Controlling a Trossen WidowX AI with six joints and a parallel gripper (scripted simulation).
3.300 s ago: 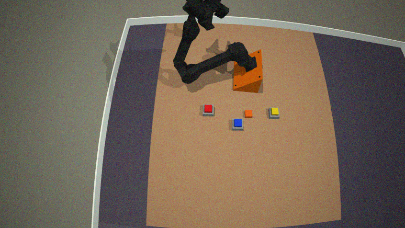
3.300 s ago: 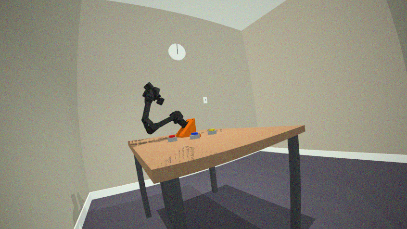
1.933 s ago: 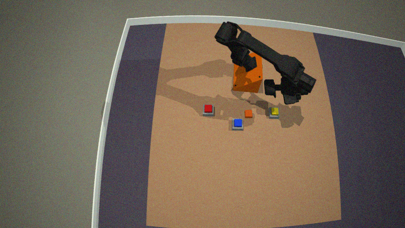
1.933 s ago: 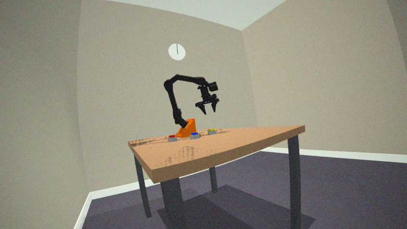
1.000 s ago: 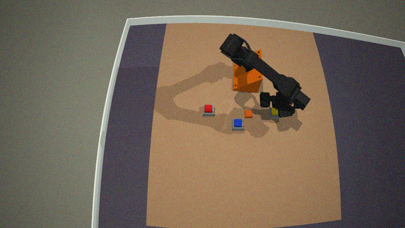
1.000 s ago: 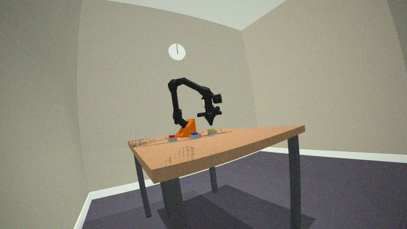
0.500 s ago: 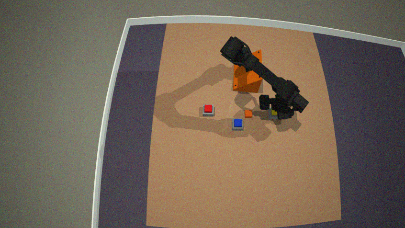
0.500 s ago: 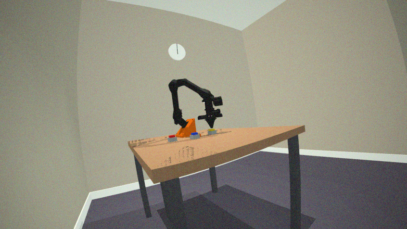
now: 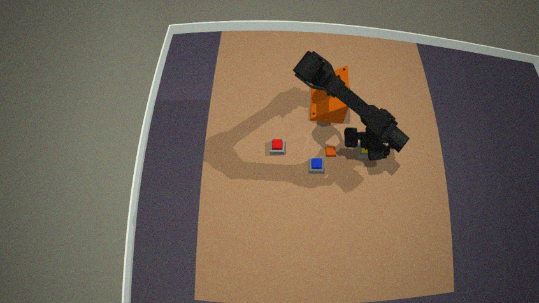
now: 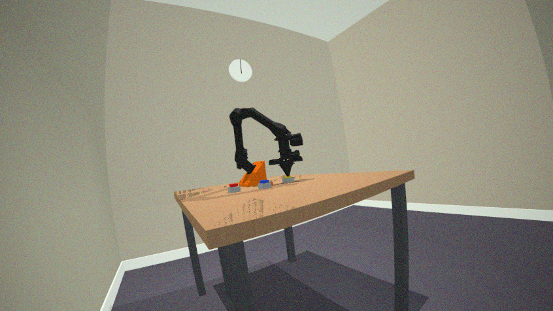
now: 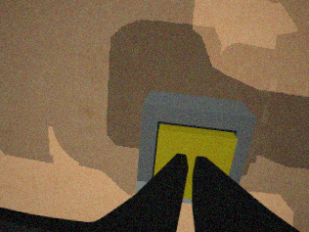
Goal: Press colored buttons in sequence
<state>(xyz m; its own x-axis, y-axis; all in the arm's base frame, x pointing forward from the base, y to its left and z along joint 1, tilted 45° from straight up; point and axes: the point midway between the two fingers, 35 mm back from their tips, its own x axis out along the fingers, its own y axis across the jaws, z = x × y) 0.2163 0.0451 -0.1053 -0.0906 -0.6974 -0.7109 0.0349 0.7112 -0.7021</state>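
Right now my gripper tip is 10 mm above the yellow button. From my gripper tip the other things lie so: blue button 50 mm ahead, 180 mm to the right; red button 20 mm behind, 310 mm to the right; small orange block 130 mm to the right, 20 mm below.
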